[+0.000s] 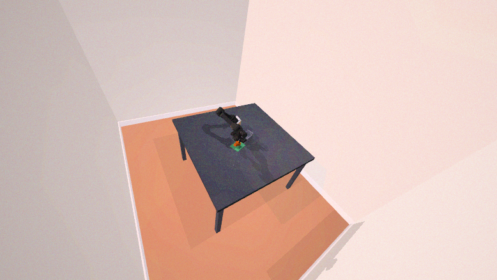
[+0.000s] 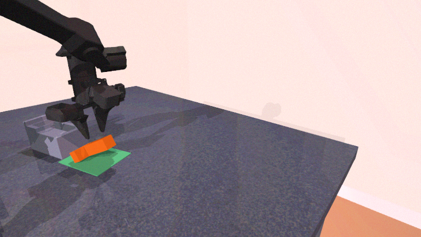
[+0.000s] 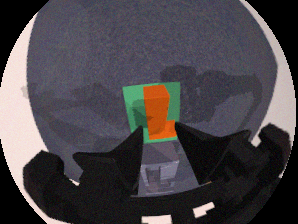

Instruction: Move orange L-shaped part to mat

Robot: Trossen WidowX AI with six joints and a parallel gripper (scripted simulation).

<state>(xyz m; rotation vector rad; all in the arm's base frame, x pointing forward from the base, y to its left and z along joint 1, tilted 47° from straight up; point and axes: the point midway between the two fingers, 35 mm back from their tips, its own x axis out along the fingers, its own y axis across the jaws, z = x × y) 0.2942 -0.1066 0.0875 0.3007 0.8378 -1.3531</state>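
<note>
The orange L-shaped part is 4 cm below my gripper tip, 2 cm behind it and 1 cm to the left of it. The rest, counted from my gripper tip: green mat (9 cm below, 2 cm to the left, 1 cm behind).
</note>
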